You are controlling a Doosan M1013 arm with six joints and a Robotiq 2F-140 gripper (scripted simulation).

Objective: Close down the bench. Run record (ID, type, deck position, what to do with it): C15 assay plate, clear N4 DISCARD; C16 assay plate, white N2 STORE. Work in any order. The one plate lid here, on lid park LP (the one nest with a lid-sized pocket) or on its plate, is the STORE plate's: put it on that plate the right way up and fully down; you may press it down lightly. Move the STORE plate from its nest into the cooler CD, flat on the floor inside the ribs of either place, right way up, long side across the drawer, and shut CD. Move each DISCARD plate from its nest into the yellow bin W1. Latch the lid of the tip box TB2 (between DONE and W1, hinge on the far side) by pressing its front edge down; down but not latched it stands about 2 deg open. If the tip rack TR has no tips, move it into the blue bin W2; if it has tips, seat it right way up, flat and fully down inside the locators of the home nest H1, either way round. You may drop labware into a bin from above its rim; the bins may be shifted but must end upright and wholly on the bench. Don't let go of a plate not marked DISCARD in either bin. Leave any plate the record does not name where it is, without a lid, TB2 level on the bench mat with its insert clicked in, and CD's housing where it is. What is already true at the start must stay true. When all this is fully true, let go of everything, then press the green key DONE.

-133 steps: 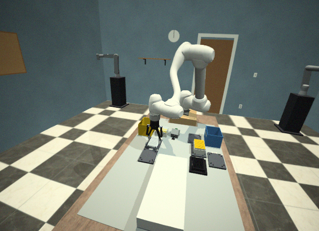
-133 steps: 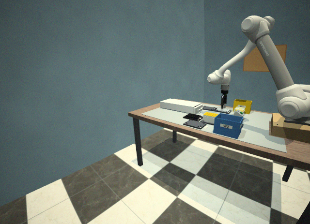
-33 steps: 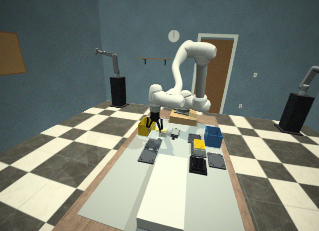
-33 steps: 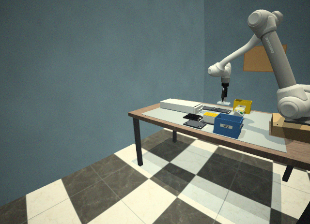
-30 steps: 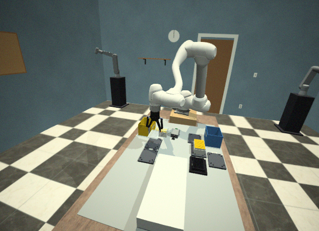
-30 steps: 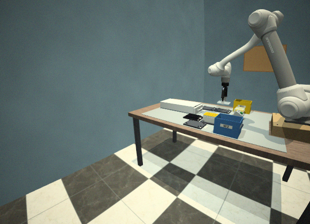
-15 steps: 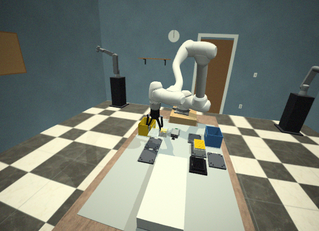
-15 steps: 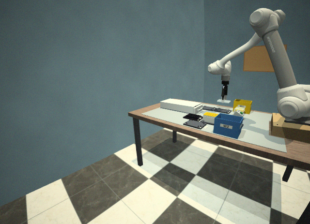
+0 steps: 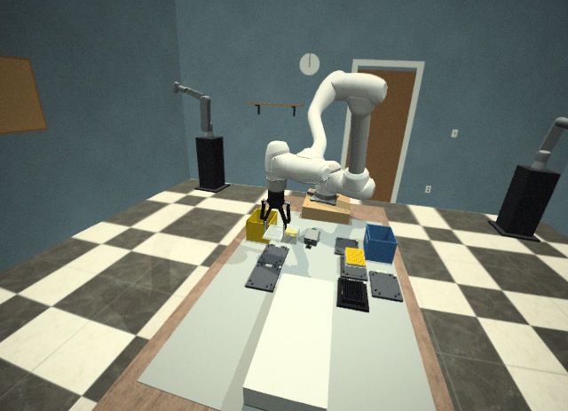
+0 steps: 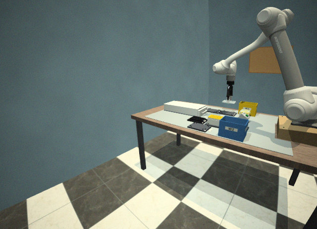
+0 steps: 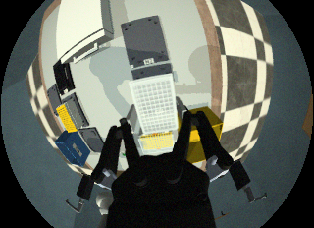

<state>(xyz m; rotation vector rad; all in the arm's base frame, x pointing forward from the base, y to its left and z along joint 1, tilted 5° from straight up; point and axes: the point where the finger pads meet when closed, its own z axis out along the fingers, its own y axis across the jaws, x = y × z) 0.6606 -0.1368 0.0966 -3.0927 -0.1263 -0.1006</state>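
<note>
My hand is 170 mm past the yellow bin W1, 140 mm to the left of it and 110 mm above it. Round my hand: tip box TB2 (180 mm behind, 110 mm below, 10 mm to the left); clear plate (20 mm below); grey nest (170 mm ahead, 150 mm below, 20 mm to the left).
</note>
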